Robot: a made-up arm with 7 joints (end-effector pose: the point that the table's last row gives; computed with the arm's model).
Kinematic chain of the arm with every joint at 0, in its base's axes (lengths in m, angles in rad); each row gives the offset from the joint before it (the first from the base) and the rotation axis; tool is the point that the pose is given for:
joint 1: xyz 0 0 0.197 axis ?
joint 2: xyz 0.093 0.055 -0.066 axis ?
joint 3: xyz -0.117 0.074 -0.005 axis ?
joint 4: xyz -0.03 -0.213 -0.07 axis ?
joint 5: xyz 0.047 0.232 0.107 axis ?
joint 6: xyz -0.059 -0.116 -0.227 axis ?
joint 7: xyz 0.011 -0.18 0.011 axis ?
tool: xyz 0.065 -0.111 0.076
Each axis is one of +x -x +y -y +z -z.
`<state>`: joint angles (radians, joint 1 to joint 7).
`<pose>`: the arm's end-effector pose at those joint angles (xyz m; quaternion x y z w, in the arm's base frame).
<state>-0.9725 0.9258 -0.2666 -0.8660 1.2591 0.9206 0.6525</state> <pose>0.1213 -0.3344 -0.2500 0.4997 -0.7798 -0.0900 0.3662</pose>
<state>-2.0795 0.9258 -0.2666 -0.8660 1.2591 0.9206 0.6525</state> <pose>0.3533 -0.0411 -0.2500 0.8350 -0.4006 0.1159 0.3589</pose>
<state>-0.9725 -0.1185 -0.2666 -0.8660 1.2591 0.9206 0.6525</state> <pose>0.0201 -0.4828 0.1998 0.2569 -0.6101 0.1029 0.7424</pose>
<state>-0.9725 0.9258 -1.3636 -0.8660 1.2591 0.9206 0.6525</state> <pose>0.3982 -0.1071 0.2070 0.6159 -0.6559 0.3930 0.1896</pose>
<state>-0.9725 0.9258 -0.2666 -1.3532 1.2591 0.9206 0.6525</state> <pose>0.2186 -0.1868 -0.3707 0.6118 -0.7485 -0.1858 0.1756</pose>
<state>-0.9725 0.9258 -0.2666 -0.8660 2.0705 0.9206 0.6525</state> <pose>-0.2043 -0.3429 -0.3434 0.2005 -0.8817 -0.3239 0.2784</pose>
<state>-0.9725 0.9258 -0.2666 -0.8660 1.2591 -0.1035 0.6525</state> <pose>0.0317 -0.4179 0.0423 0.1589 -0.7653 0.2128 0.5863</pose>
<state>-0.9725 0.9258 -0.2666 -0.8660 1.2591 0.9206 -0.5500</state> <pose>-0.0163 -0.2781 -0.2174 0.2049 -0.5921 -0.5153 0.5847</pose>
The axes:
joint 1: -z
joint 2: -y
joint 3: -z
joint 4: +y
joint 5: -x
joint 6: -z
joint 7: +x

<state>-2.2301 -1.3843 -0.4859 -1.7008 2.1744 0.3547 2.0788</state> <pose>0.2837 0.0013 0.6951 0.3628 0.0205 0.8584 0.3621</pose>
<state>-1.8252 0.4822 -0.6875 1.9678 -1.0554 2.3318 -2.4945</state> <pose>-0.1162 -0.2187 0.0550 0.8242 -0.3110 0.3465 0.3223</pose>
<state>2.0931 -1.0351 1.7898 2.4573 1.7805 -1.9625 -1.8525</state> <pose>0.1978 0.1222 0.2205 0.0828 -0.5112 -0.5382 0.6649</pose>
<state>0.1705 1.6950 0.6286 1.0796 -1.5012 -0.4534 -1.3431</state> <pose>0.3640 0.1848 0.0469 0.2994 -0.5231 -0.1375 0.7860</pose>
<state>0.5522 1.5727 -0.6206 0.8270 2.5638 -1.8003 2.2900</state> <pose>0.0965 0.1736 0.3999 -0.0807 0.0894 -0.8169 0.5641</pose>
